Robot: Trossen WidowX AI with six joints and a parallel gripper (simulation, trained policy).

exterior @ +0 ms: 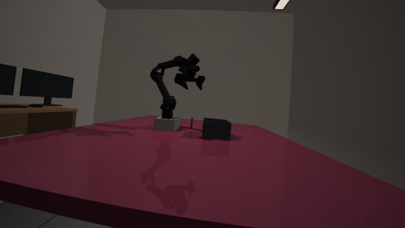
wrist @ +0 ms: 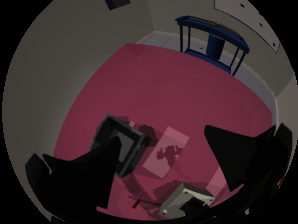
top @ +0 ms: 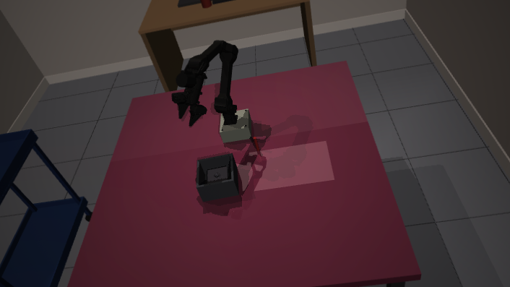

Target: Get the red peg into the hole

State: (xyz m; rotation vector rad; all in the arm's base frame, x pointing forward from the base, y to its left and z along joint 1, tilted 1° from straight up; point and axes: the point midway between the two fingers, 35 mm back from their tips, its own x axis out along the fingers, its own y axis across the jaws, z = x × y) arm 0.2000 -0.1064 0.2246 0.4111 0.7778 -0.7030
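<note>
Right now my gripper tip is 70 mm past the red peg, 260 mm to the right of it and 230 mm above it. From my gripper tip the other things lie so: dark box (130 mm ahead, 110 mm to the left, 240 mm below); then plate (130 mm ahead, 110 mm to the left, 220 mm below).
</note>
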